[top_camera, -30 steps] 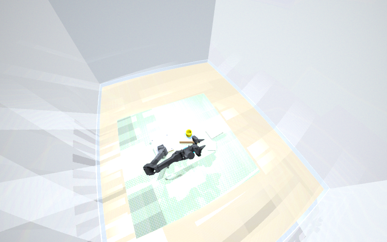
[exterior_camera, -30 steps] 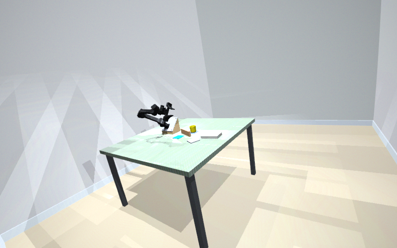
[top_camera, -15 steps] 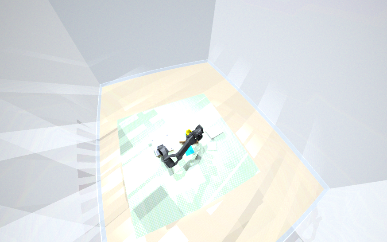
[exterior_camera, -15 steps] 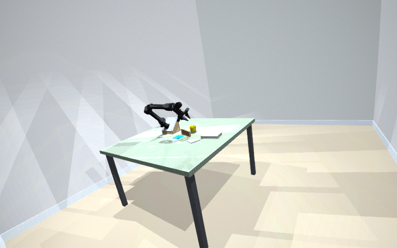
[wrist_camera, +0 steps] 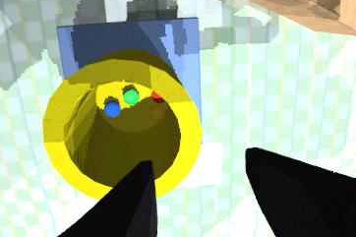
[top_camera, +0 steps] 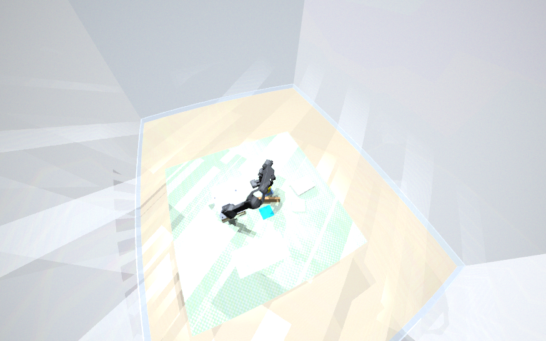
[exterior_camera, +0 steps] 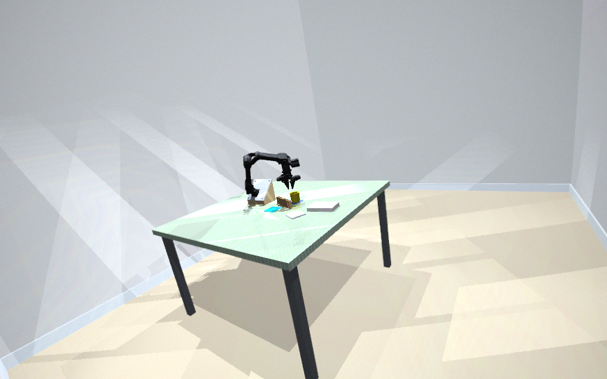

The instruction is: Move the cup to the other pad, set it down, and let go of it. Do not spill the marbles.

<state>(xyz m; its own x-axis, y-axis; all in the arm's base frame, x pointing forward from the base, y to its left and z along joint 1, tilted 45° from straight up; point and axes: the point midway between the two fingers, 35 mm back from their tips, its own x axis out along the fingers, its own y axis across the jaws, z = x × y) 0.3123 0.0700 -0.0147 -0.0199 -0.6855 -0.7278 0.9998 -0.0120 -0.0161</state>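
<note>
My gripper tip is now 6 cm above the yellow cup and 3 cm short of it. From my gripper tip the other things lie so: green marble: 8 cm below, 3 cm ahead, 1 cm to the right; then light blue pad: 11 cm below, 3 cm ahead, 1 cm to the right; then blue marble: 8 cm below, 4 cm ahead.
</note>
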